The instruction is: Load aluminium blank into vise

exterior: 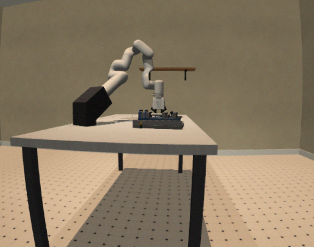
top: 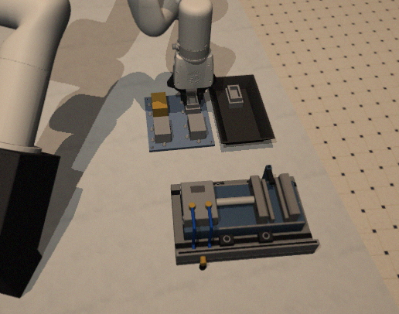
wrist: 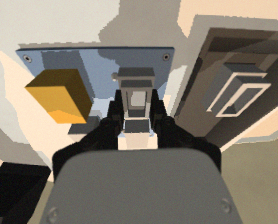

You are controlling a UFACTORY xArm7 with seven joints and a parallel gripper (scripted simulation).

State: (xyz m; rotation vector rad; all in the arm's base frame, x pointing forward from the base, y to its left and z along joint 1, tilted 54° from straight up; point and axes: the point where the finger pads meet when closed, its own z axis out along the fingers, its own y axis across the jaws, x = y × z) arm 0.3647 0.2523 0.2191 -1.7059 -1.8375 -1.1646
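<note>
Right now the brass blank is 9 cm behind my hand, 2 cm to the right of it and 2 cm below it. Round my hand: hosed end block 35 cm to the right, 4 cm ahead, 3 cm above.
</note>
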